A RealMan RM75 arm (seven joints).
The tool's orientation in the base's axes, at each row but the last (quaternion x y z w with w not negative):
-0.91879 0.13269 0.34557 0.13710
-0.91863 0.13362 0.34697 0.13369
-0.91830 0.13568 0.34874 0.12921
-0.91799 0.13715 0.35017 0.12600
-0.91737 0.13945 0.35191 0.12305
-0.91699 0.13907 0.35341 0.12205
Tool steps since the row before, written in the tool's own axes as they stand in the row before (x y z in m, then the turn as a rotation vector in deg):
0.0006 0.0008 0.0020 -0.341 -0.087 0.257
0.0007 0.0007 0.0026 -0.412 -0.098 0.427
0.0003 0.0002 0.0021 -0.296 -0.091 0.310
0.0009 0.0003 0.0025 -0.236 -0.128 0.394
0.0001 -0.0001 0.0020 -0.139 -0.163 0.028
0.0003 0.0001 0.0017 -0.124 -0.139 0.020
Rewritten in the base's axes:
-0.0010 -0.0001 -0.0020 -0.372 0.220 0.057
-0.0013 0.0001 -0.0025 -0.522 0.298 -0.017
-0.0011 0.0005 -0.0018 -0.370 0.235 -0.011
-0.0010 0.0004 -0.0025 -0.365 0.287 -0.108
-0.0011 0.0007 -0.0015 -0.060 0.184 0.095
-0.0009 0.0004 -0.0014 -0.053 0.157 0.088

